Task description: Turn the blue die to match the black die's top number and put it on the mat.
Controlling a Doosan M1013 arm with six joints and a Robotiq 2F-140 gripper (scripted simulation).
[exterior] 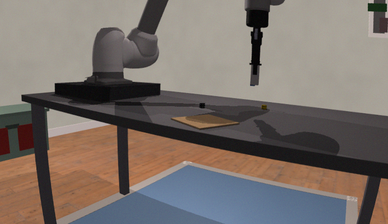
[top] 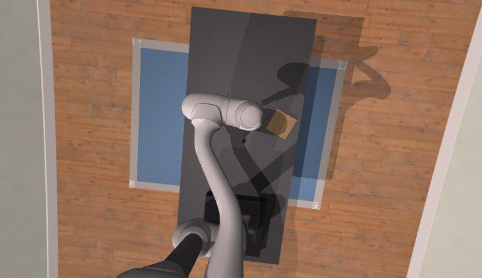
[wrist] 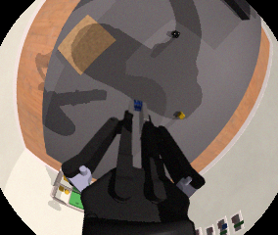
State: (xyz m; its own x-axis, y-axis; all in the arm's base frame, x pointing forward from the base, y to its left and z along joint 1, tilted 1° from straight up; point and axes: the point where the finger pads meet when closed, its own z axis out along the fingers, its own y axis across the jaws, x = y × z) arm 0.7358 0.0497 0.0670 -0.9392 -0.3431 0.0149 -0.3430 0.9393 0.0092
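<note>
Now: the tan mat 5 cm behind my hand, 21 cm to the right of it and 13 cm below it. The rest, counted from my hand: yellow die 2 cm behind, 15 cm to the left, 13 cm below; blue die 1 cm behind, 3 cm below; black die 20 cm behind, 1 cm to the right, 13 cm below.
</note>
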